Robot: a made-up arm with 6 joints.
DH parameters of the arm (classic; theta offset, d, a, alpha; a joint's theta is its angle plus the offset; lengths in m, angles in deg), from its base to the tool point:
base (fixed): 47.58 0 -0.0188 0
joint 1: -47.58 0.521 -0.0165 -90
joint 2: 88.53 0 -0.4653 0
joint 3: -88.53 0.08 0.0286 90
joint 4: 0 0.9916 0.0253 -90
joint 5: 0 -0.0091 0.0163 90
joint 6: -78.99 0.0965 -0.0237 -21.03
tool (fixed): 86.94 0.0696 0 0
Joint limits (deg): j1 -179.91..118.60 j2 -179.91..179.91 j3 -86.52..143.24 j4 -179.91..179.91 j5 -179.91..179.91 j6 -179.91..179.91
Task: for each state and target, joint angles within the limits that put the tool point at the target. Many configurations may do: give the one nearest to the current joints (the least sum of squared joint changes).
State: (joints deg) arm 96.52 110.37 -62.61 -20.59 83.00 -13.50
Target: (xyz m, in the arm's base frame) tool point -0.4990 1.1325 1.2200
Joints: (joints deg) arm 111.10 89.13 -51.40 -16.38 64.16 -10.59
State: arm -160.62 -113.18 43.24 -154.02 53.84 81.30
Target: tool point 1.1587 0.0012 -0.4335
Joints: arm -179.38 -147.33 32.50 -156.43 66.46 79.67
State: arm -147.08 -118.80 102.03 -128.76 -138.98 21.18
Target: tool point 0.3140 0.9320 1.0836
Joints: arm -100.12 -111.69 67.85 -130.19 -127.15 19.30
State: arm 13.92 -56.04 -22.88 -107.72 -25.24 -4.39
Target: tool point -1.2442 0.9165 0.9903
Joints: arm -33.45 -56.43 -25.06 -106.97 -30.40 -3.79
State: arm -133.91 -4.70 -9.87 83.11 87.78 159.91
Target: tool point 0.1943 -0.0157 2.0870
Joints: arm -114.09 -1.40 -7.94 56.30 55.18 160.12
